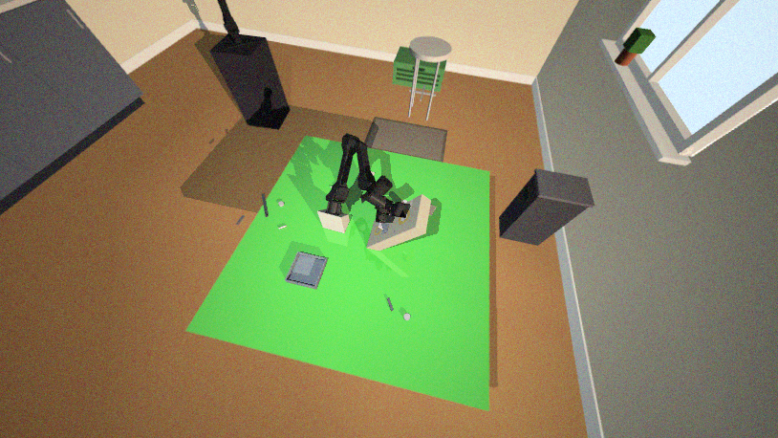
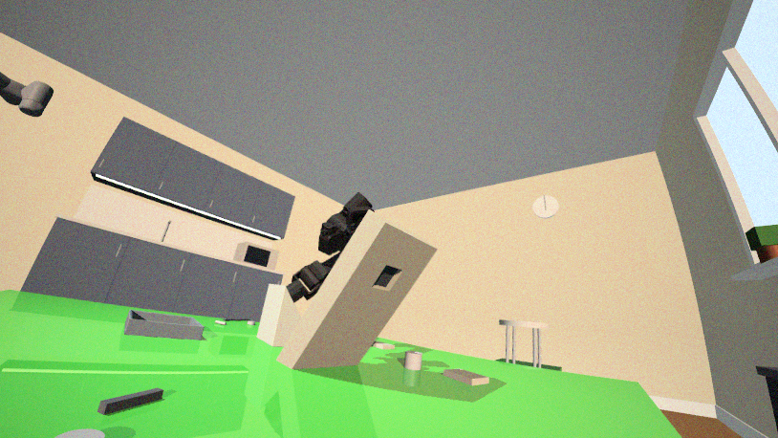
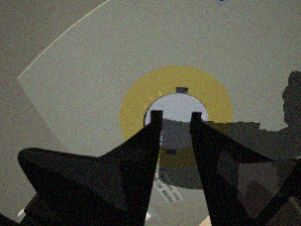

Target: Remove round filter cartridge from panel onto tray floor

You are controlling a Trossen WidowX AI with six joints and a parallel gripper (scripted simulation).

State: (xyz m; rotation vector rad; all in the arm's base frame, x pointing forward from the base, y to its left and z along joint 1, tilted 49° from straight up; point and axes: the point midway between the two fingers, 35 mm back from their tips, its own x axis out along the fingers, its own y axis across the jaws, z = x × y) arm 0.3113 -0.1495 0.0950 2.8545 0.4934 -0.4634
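Now: gripper tip 10 mm short of the grey round filter cartridge and 10 mm above it. From my gripper tip the other things lie so: beige service panel: 80 mm below, 30 mm behind; grey tray: 440 mm behind, 250 mm to the right, 230 mm below.
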